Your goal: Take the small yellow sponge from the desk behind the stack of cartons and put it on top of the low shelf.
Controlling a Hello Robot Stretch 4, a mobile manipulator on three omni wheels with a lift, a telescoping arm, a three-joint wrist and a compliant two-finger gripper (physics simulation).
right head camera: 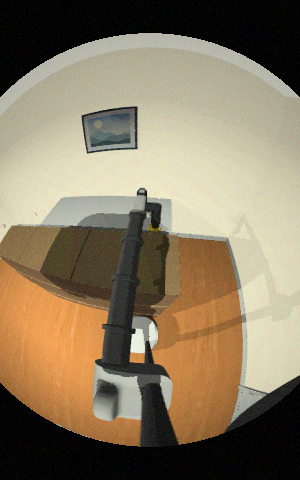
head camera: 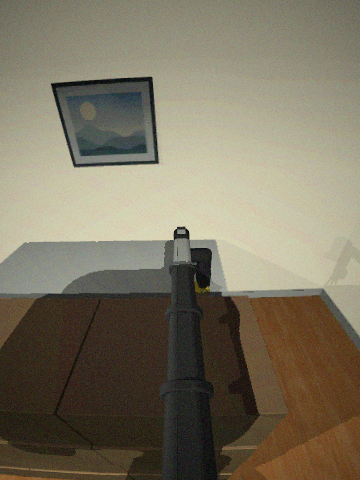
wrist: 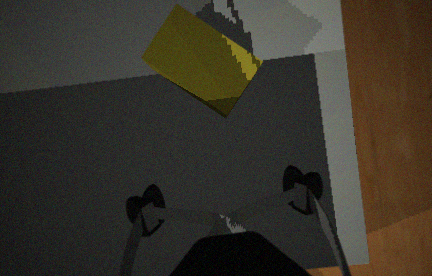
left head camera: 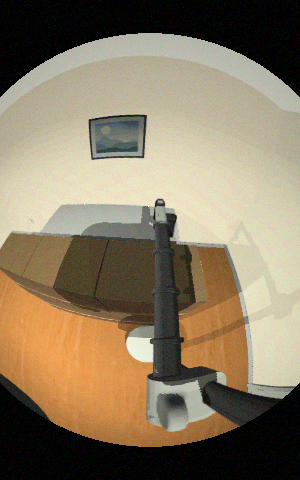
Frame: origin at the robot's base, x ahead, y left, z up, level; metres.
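Seen in the pictures: gripper, between the fingertips: [wrist: 223,191]; robot's base, origin of its link: [right head camera: 138,333] [left head camera: 146,342].
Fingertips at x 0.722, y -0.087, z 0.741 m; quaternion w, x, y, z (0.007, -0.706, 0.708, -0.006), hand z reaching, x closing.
Note:
Offsets run from my fingertips to a thing's top centre. "*": to the spot under its first point. Level surfaces: height alone.
The yellow sponge {dx +0.127, dy +0.003, dz -0.004 m} [wrist: 200,57] lies on the grey desk {dz -0.049 m} [wrist: 75,160] [head camera: 135,255], turned at an angle, in the upper middle of the wrist view. Small parts of the sponge [head camera: 202,289] [right head camera: 155,228] show under the wrist in the head and right head views. My gripper [wrist: 223,191] is open, with its fingertips apart and bare desk between them. The sponge is beyond the fingertips in the wrist view, not between them. The stack of cartons {* dx -0.399, dy +0.201, dz +0.312 m} [head camera: 135,360] [left head camera: 130,270] [right head camera: 115,255] stands in front of the desk, under my arm. I cannot tell the low shelf in these views.
My telescoping arm [head camera: 187,350] [left head camera: 165,300] [right head camera: 125,285] reaches over the cartons. The wall with a framed picture [head camera: 107,122] rises behind the desk. Wooden floor {dz -0.769 m} [head camera: 310,350] [wrist: 390,125] lies to the right of the desk. A white round object [left head camera: 140,345] stands on the floor before the cartons.

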